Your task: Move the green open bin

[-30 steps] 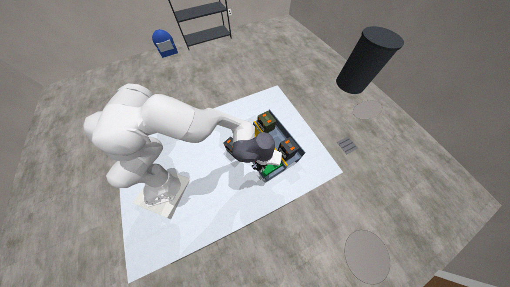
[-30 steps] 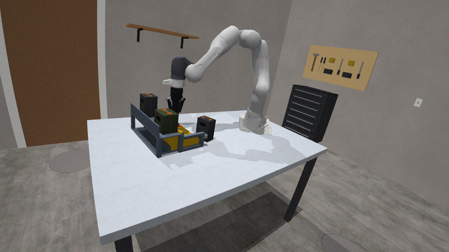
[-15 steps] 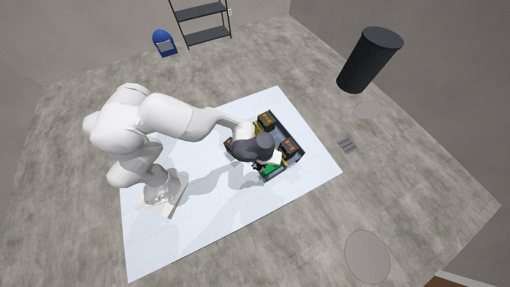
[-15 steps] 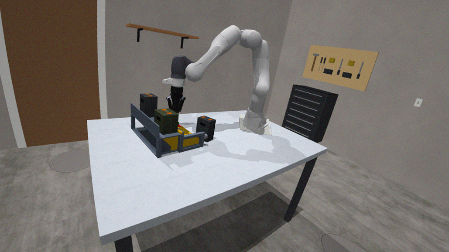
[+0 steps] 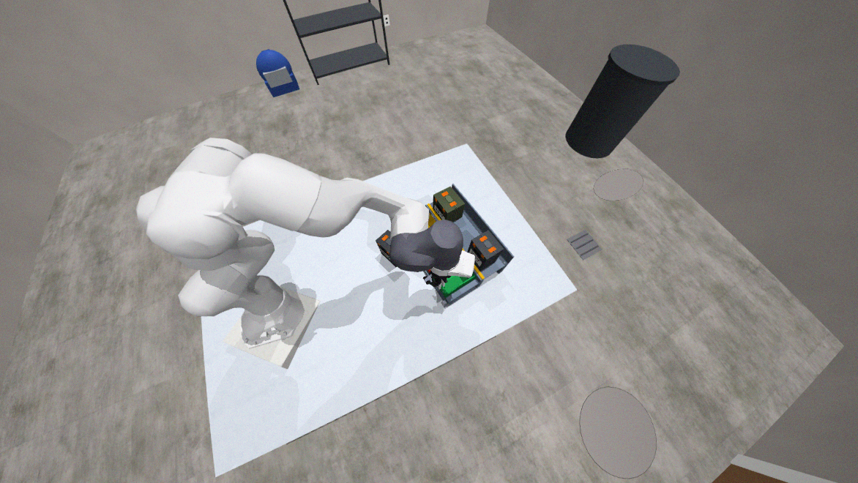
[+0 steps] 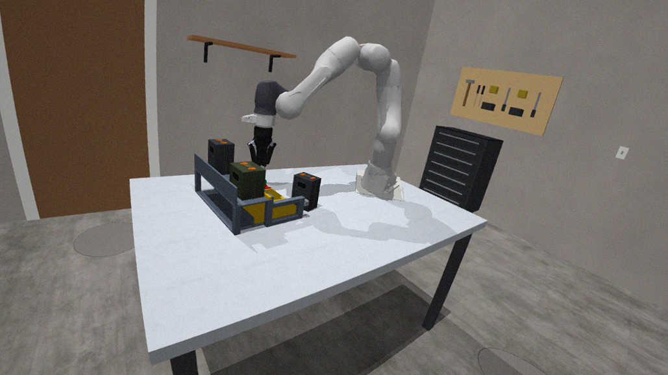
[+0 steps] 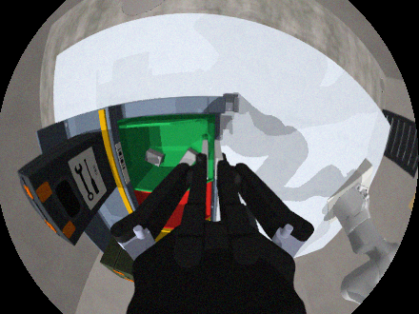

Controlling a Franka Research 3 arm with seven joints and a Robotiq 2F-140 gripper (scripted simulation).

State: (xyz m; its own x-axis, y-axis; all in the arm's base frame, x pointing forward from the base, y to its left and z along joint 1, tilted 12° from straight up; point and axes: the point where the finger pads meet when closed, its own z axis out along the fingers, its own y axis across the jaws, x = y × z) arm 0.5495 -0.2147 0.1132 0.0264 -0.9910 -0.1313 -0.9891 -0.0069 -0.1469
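Right now my hand is 8 cm short of the green open bin and 2 cm above it. From my hand the other things lie so: red bin: 11 cm to the left, 8 cm ahead, 4 cm below; black box: 18 cm ahead, 8 cm above; yellow bin: 23 cm to the left, 8 cm ahead, 4 cm below.
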